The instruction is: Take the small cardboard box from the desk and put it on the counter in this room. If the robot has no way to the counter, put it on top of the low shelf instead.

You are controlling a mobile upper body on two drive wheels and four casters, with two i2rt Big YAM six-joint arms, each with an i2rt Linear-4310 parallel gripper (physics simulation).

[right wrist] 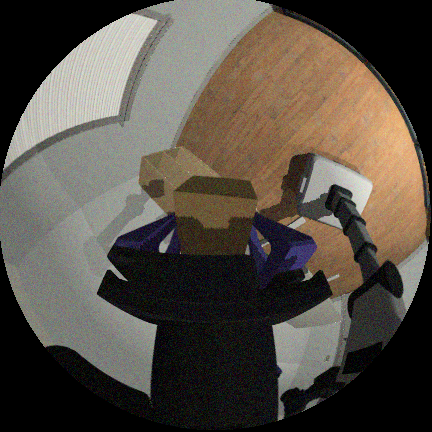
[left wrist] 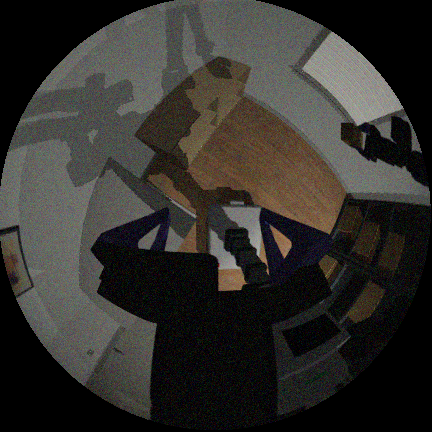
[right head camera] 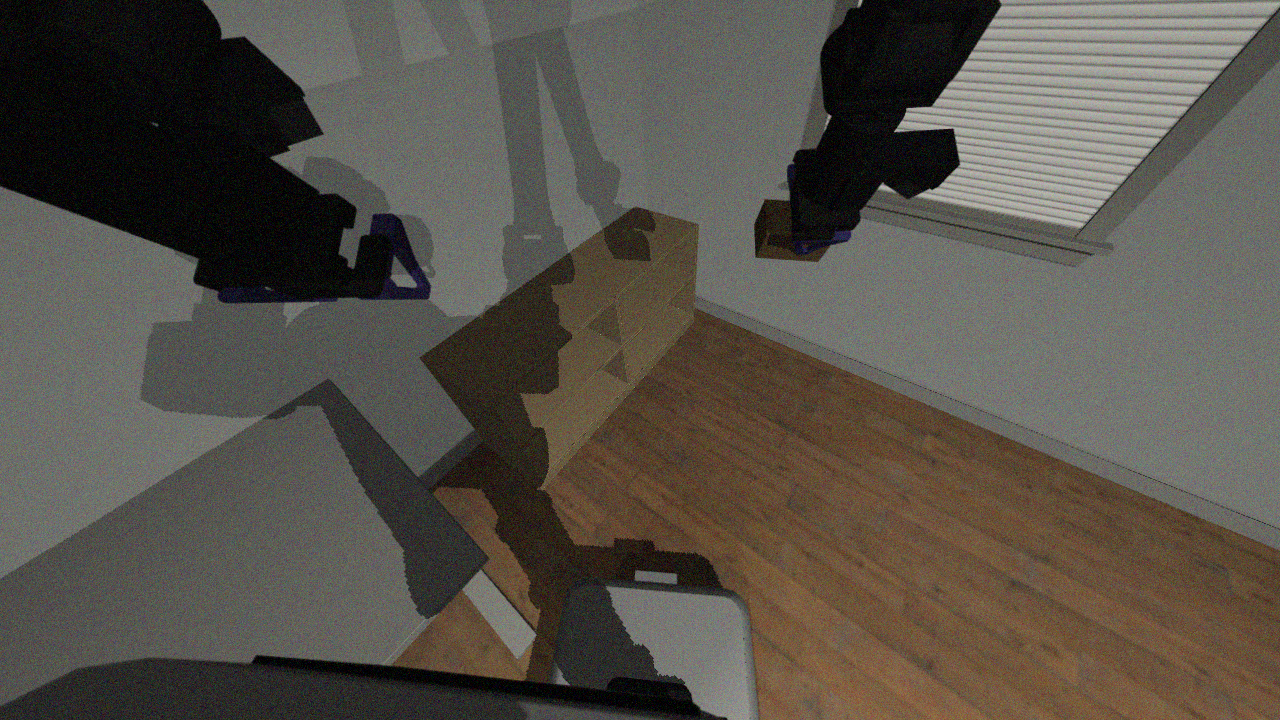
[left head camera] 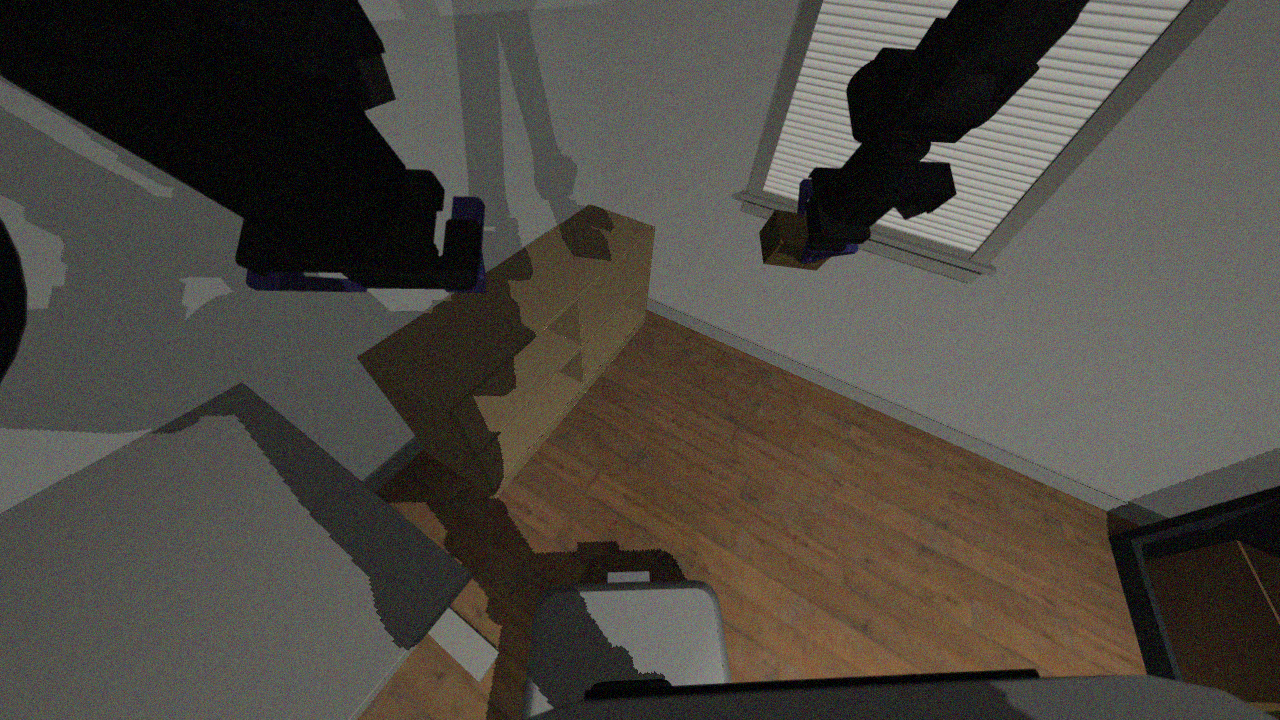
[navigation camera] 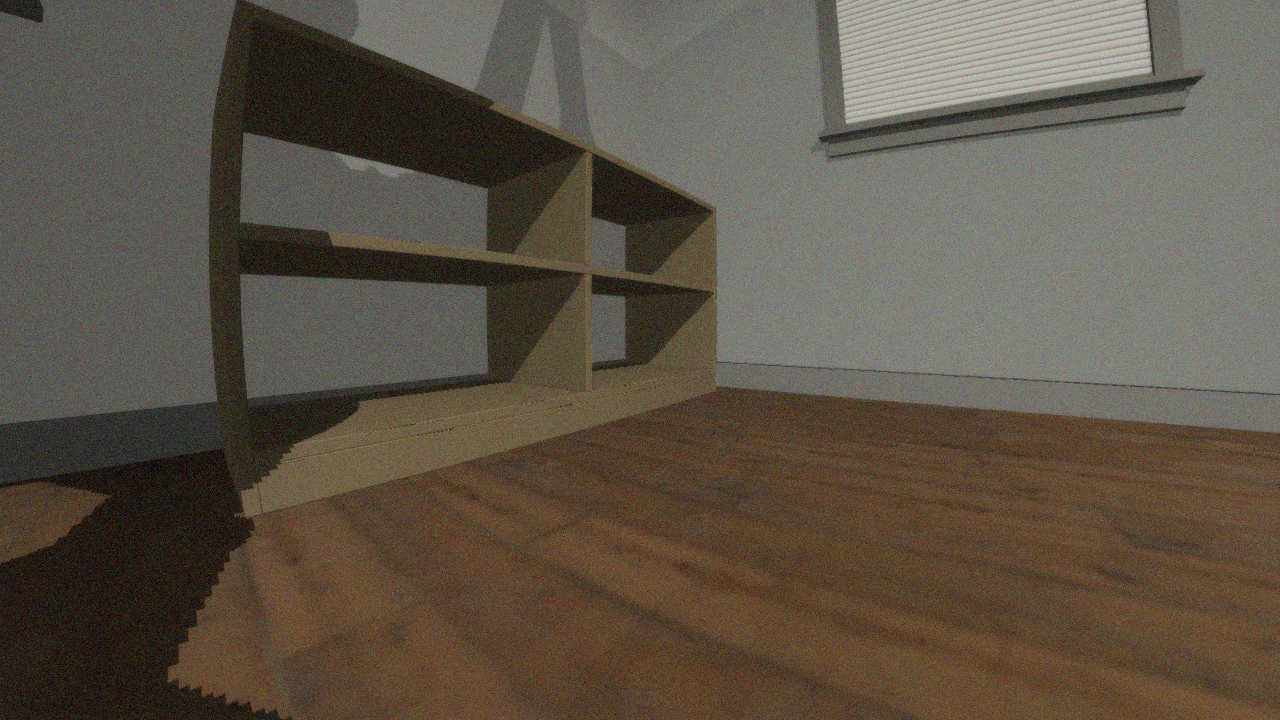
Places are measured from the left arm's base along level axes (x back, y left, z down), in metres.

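Where they show: left gripper, between the fingertips: [left wrist: 214, 212] [right head camera: 382, 293] [left head camera: 425, 284]; right gripper, between the fingertips: [right wrist: 214, 213] [right head camera: 800, 233] [left head camera: 802, 243].
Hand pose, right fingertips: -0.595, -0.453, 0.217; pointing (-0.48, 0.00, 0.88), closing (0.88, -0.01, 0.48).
After its pixels a point has its place, as x, y, z.
The small cardboard box [left head camera: 784, 238] {-0.562, -0.405, 0.192} [right head camera: 775, 229] {-0.562, -0.410, 0.192} [left wrist: 351, 135] {-0.571, -0.398, 0.193} [right wrist: 216, 215] {-0.580, -0.472, 0.193} is brown and held in the air. My right gripper [right wrist: 214, 213] {-0.595, -0.453, 0.217} is shut on it, with a blue finger on each side. My left gripper [left wrist: 214, 212] {-0.351, -0.004, 0.132} is open and empty, above the desk's side of the view. The low shelf [left head camera: 572, 304] {-1.143, -0.018, 0.815} [right head camera: 617, 259] {-1.425, -0.014, 0.800} [left wrist: 170, 117] {-0.952, 0.299, 0.800} [right wrist: 170, 172] {-1.597, -0.109, 1.065} [navigation camera: 587, 214] {-1.179, -0.038, 0.958} is light wood with open compartments and stands against the wall ahead, partly in shadow. The grey desk [left head camera: 205, 555] {-0.294, 0.536, 0.690} [right head camera: 223, 537] {-0.251, 0.655, 0.690} lies at the lower left of the head views. I cannot make out a counter.
A white desk foot [left head camera: 463, 642] [right head camera: 501, 617] rests on the wood floor [left head camera: 805, 501] {-0.640, -0.975, 1.410} [navigation camera: 805, 555] {-0.689, -0.346, 1.410} beside my base [left head camera: 671, 626] {-0.211, -0.338, 1.150} [right head camera: 698, 626] {-0.225, -0.347, 1.150}. A dark rack [left head camera: 1134, 600] {-0.263, -2.065, 1.383} with brown boxes stands at the right. A window with blinds [left head camera: 1029, 134] {-1.219, -1.328, 0.210} [navigation camera: 993, 53] {-1.355, -1.117, 0.422} is in the right wall.
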